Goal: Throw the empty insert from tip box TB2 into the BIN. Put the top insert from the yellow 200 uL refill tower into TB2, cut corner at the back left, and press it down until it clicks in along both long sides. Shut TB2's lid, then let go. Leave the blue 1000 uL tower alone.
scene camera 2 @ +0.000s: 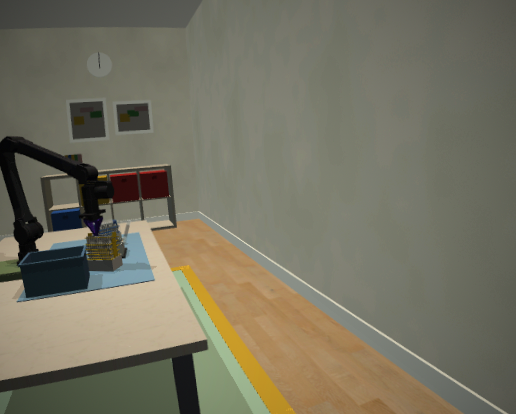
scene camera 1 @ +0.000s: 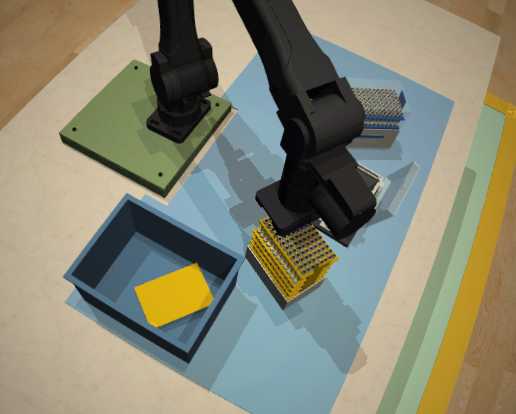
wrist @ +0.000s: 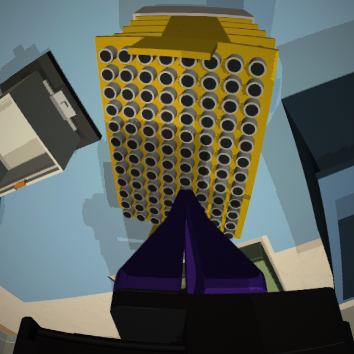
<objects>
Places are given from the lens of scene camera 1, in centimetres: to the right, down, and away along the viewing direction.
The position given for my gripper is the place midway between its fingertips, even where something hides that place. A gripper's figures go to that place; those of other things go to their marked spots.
my gripper [scene camera 1: 288, 226]: 5, 3, 74
empty yellow insert [scene camera 1: 180, 293]: -13, 14, 78
tip box TB2 [scene camera 1: 373, 180]: 22, -5, 91
The marked spots on the tip box TB2 and the empty yellow insert are 42 cm apart.
</objects>
